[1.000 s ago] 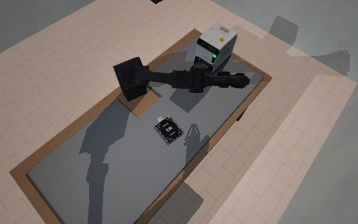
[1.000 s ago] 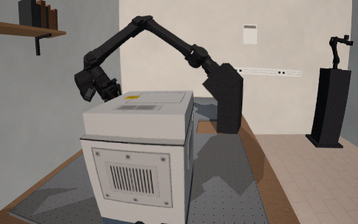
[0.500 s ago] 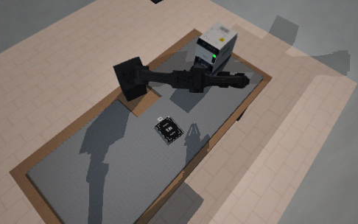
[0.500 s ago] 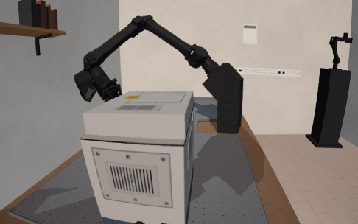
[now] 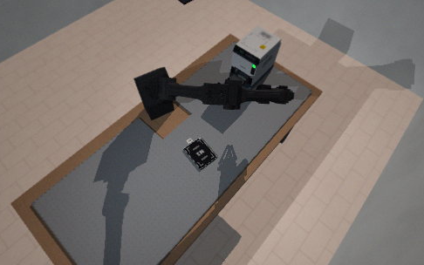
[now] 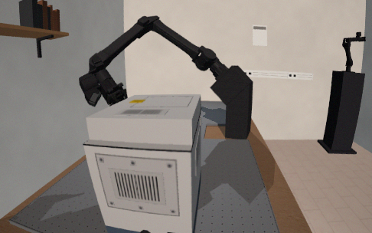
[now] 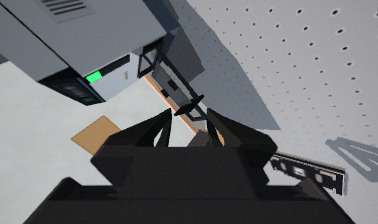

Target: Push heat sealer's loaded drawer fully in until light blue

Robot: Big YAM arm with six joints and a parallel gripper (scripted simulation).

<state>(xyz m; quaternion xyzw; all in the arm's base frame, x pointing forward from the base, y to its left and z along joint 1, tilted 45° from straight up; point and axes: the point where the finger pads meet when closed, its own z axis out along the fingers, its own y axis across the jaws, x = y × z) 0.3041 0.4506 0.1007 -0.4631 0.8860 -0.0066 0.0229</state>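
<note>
My hand is 20 cm past the black sealer drawer and 12 cm above it.
</note>
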